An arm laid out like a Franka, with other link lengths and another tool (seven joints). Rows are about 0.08 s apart.
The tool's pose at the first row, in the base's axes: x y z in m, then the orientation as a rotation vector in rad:
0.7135, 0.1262, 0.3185, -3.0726, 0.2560, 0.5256
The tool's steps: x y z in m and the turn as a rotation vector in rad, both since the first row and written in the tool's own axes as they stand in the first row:
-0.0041, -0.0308, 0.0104, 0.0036, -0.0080, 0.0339
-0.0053, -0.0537, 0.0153, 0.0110, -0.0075, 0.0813
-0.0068, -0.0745, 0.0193, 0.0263, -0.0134, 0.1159
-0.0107, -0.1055, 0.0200, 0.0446, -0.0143, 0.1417
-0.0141, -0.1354, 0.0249, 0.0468, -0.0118, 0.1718
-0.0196, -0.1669, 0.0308, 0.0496, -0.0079, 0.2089
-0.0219, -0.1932, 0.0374, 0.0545, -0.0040, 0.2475
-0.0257, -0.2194, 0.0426, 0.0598, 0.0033, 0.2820
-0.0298, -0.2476, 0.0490, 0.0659, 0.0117, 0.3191
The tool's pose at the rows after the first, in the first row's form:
0.7113, 0.1577, 0.3096, -3.0671, 0.3090, 0.5380
0.7123, 0.1806, 0.3051, -3.0597, 0.3837, 0.5365
0.7130, 0.2016, 0.3015, -3.0413, 0.4392, 0.5419
0.7142, 0.2328, 0.3017, -3.0215, 0.4811, 0.5383
0.7143, 0.2630, 0.2978, -3.0177, 0.5277, 0.5345
0.7124, 0.2952, 0.2936, -3.0121, 0.5851, 0.5282
0.7123, 0.3218, 0.2878, -3.0032, 0.6449, 0.5212
0.7114, 0.3485, 0.2838, -2.9947, 0.6984, 0.5088
0.7101, 0.3772, 0.2787, -2.9842, 0.7557, 0.4942

